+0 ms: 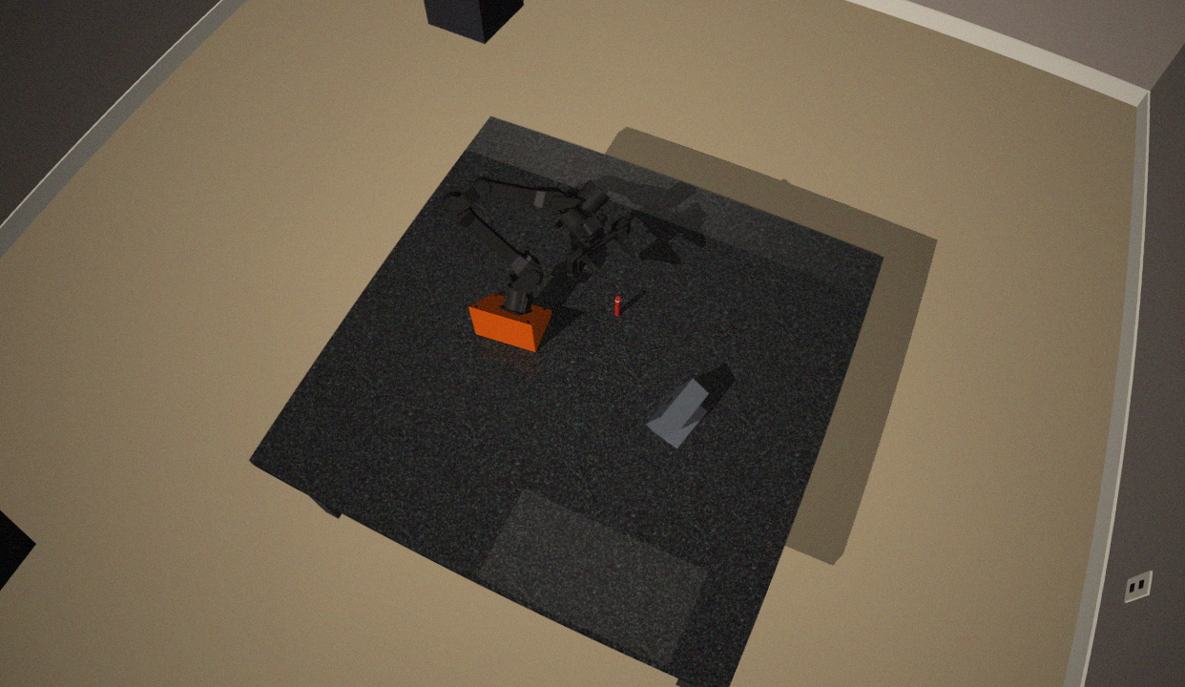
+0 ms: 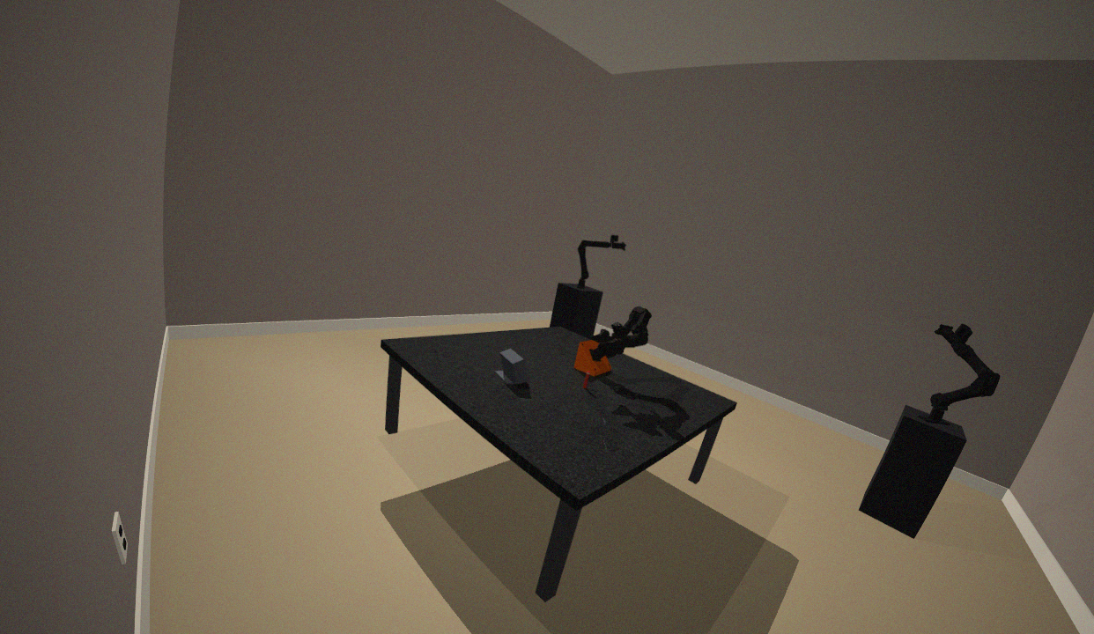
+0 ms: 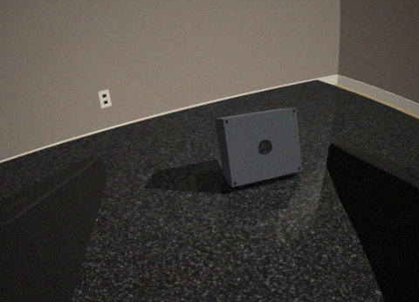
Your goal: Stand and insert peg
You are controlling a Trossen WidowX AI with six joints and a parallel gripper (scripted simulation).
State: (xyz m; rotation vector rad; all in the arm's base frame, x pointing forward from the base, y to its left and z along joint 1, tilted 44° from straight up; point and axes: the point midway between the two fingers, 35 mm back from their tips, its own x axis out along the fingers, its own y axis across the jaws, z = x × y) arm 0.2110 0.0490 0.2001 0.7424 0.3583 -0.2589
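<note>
My gripper tip is now 10 mm past the red peg and 170 mm above it. From my gripper tip the other things lie so: grey sloped panel 270 mm ahead, 190 mm to the right, 170 mm below.
</note>
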